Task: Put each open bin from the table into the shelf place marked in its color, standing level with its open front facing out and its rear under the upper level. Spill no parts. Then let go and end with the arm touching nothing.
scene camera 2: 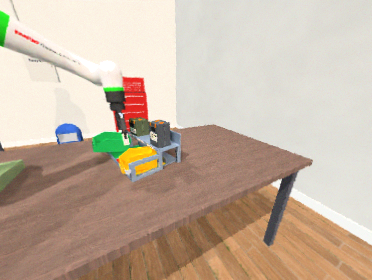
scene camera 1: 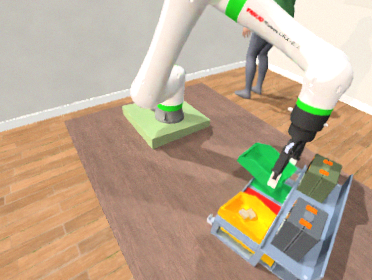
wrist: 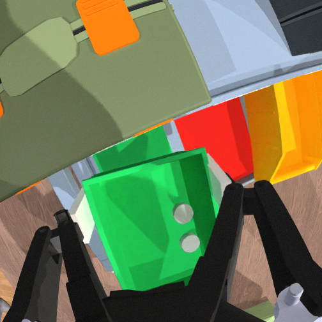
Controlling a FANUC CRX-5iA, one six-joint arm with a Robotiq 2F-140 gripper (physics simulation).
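Pixels of known places: gripper, fingertip midpoint: (scene camera 2: 124, 142) (scene camera 1: 279, 178); arm's base, link origin: (scene camera 1: 169, 115).
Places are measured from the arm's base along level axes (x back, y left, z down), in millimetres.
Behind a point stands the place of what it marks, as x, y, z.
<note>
The green bin (scene camera 1: 256, 159) {-464, 103, -21} (scene camera 2: 107, 142) {-492, 34, -62} (wrist: 131, 220) holds two pale round parts, seen in the wrist view. My gripper (scene camera 1: 283, 172) {-577, 91, -27} (wrist: 148, 180) is shut on its two sides, and the bin hangs over the shelf's green place (scene camera 1: 281, 192) {-602, 106, 40} (wrist: 137, 149). The bin looks tilted in scene camera 1, with its open front raised and facing the robot base. Its rear is close to the upper level; any contact is hidden. The yellow bin (scene camera 1: 245, 220) {-601, -100, 29} (scene camera 2: 137, 159) {-599, -155, -27} (wrist: 295, 137) sits in the shelf (scene camera 1: 341, 215) {-778, 32, -116} (scene camera 2: 179, 153) {-814, -154, -7} (wrist: 215, 40) with pale parts inside. The red place (scene camera 1: 264, 201) {-589, 20, 40} (wrist: 215, 137) lies between them.
An olive case (scene camera 1: 320, 181) {-688, 76, -133} (scene camera 2: 138, 126) {-660, 69, -119} (wrist: 130, 95) and a dark grey case (scene camera 1: 300, 232) {-738, -141, -165} (scene camera 2: 160, 134) {-717, -145, -126} stand on the upper level. The olive case is very near the green bin and gripper. The robot base stands on a pale green block (scene camera 1: 155, 131) {-83, -129, -10} on the table.
</note>
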